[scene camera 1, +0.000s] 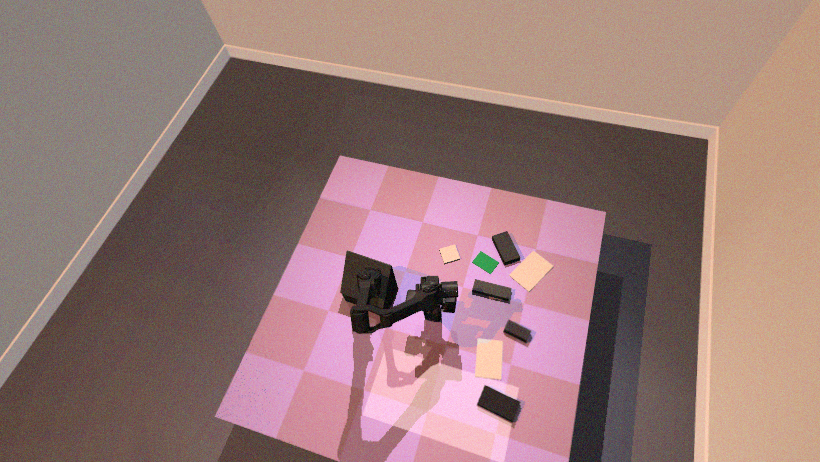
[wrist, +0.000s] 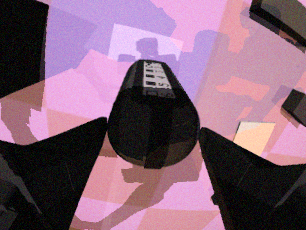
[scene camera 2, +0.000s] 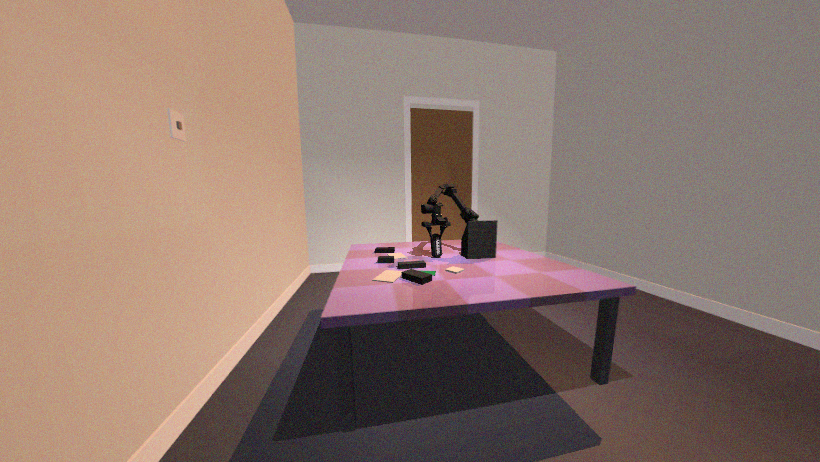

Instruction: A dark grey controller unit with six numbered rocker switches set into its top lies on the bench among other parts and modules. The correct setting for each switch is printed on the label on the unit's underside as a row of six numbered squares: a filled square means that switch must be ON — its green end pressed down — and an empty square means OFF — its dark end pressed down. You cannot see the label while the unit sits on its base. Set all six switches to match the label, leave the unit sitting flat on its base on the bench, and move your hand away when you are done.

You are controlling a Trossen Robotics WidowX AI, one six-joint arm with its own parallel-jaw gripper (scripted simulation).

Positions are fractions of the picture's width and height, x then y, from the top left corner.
Scene:
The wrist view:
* gripper: 0.50, 0.56
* beige sheet: 0.83, 0.59

